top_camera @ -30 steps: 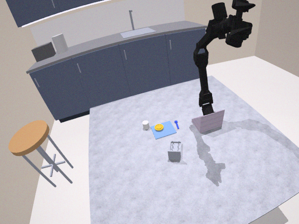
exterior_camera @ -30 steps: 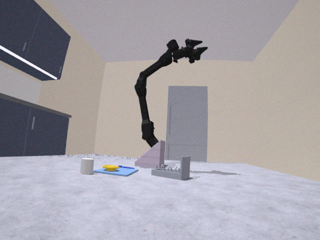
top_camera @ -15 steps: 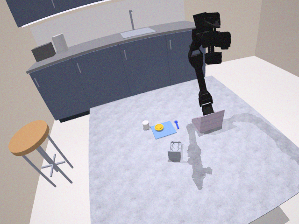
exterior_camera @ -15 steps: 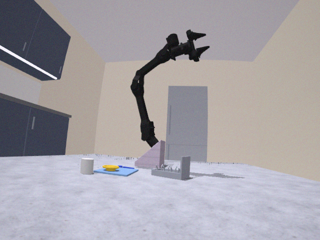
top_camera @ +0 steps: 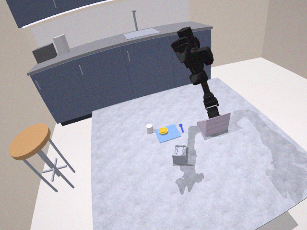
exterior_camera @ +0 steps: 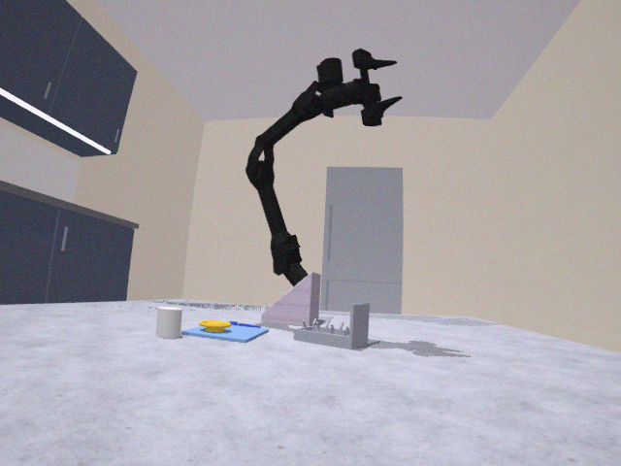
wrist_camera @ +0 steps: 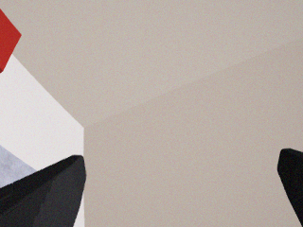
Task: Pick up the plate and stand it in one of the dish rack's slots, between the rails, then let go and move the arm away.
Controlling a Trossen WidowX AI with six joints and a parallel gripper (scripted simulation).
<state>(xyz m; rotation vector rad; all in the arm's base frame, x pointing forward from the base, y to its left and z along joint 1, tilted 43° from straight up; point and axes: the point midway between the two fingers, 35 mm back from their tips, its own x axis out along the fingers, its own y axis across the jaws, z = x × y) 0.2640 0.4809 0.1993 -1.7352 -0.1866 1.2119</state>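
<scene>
The yellow plate lies 50 mm ahead of my gripper tip, 360 mm to the right of it and 570 mm below it. From my gripper tip the other things lie so: blue spoon: 80 mm behind, 360 mm to the right, 580 mm below; grey dish rack: 10 mm ahead, 140 mm to the right, 560 mm below; light blue mat: 20 mm ahead, 340 mm to the right, 580 mm below.
</scene>
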